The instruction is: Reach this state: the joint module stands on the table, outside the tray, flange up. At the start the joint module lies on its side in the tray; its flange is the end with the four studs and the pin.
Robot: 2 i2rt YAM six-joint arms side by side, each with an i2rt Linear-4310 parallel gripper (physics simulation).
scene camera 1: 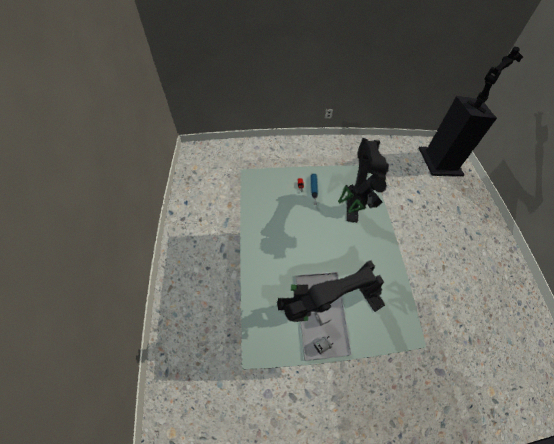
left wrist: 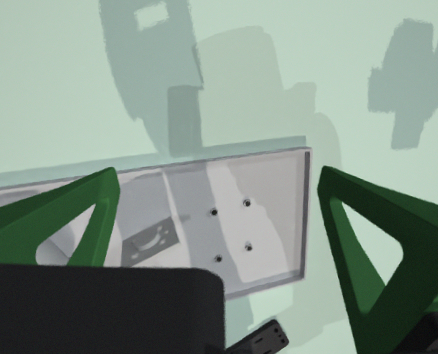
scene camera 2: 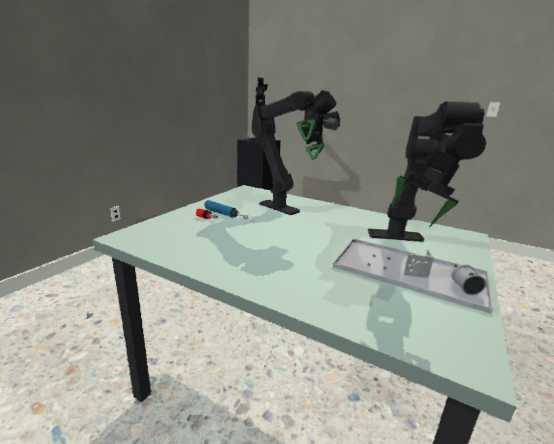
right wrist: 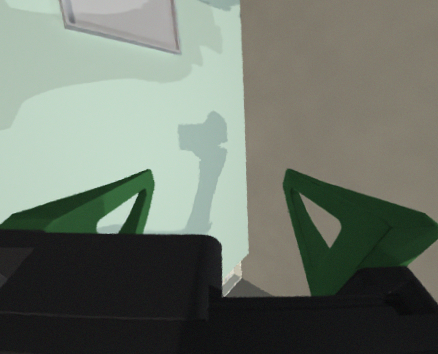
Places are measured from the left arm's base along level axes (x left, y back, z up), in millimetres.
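Pixels of known places: left gripper, between the fingertips: [left wrist: 218,178] [scene camera 2: 410,217]; right gripper, between the fingertips: [scene camera 1: 343,207] [scene camera 2: 309,150] [right wrist: 218,176]; left arm's base, origin of its link: [scene camera 2: 395,236]; right arm's base, origin of its link: [scene camera 2: 279,207].
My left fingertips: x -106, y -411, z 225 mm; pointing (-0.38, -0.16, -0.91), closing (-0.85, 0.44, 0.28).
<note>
Ahead of a thing's pixels: the offset from my left fingertips to its top centre. "*": to the spot under its first point.
The grey joint module @(dx +208, dy +62, dz -158 mm) [scene camera 1: 323,345] [scene camera 2: 469,280] lies on its side in the tray @(dx +79, dy +138, dz -209 mm) [scene camera 1: 342,325] [scene camera 2: 360,257] [left wrist: 280,190] [right wrist: 125,15], near one short end. In scene camera 2 its dark round end faces the camera; its small studs show at the opposite end in scene camera 1. In the left wrist view, part of a grey body [left wrist: 57,245], likely the module, shows through a finger. My left gripper [scene camera 1: 299,303] [scene camera 2: 413,216] [left wrist: 218,178] is open and empty above the tray, to one side of the module. My right gripper [scene camera 1: 350,201] [scene camera 2: 309,143] [right wrist: 218,176] is open and empty, high and far from the module.
A flat grey bracket @(dx +91, dy +123, dz -151 mm) [scene camera 1: 322,318] [scene camera 2: 419,265] [left wrist: 150,242] lies in the tray beside the module. A blue-handled tool @(* dx -597, dy +507, dz -184 mm) [scene camera 1: 314,185] [scene camera 2: 220,208] and a short red tool @(dx -648, dy +443, dz -190 mm) [scene camera 1: 300,183] [scene camera 2: 203,213] lie far from the tray. A black pedestal [scene camera 1: 460,135] stands off the table.
</note>
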